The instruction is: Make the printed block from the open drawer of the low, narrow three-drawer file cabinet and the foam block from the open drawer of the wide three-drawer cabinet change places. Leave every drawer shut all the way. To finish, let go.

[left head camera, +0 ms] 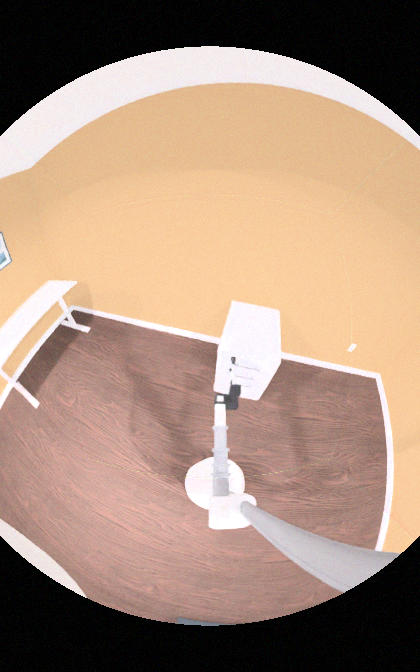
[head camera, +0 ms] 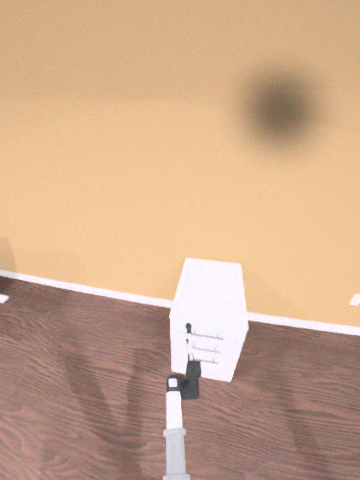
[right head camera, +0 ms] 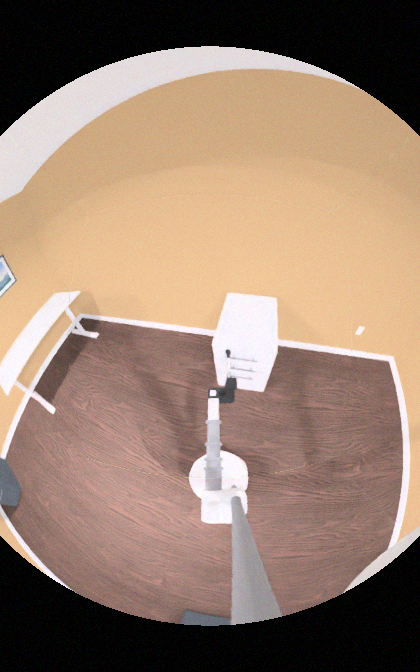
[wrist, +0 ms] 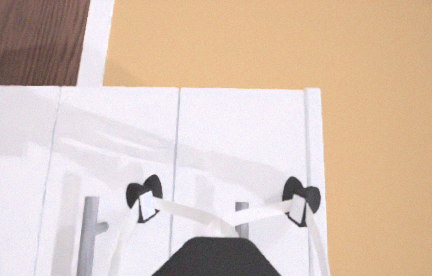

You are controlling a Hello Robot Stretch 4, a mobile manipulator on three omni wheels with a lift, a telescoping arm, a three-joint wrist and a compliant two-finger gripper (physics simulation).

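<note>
A white cabinet [head camera: 214, 290] [left head camera: 255, 325] [right head camera: 251, 320] [wrist: 120, 130] with three bar handles stands against the wall; its drawers look shut. I cannot tell whether it is the narrow one. My gripper [head camera: 188, 327] [left head camera: 233, 360] [right head camera: 228, 353] [wrist: 222, 191] is open and empty, close in front of the top drawer [wrist: 240, 125]. In the wrist view the cabinet appears on its side: one fingertip is by the seam below the top drawer, the other by the cabinet's top edge. The top handle [wrist: 242, 206] shows between them, partly covered by the finger strips. The printed block, foam block and another drawer cabinet do not show.
A white table [left head camera: 32, 310] [right head camera: 37, 337] stands at the left wall. A dark grey object [right head camera: 9, 484] is at the lower left edge, and another [right head camera: 205, 618] at the bottom. A white skirting board [head camera: 120, 296] runs along the wall behind the cabinet.
</note>
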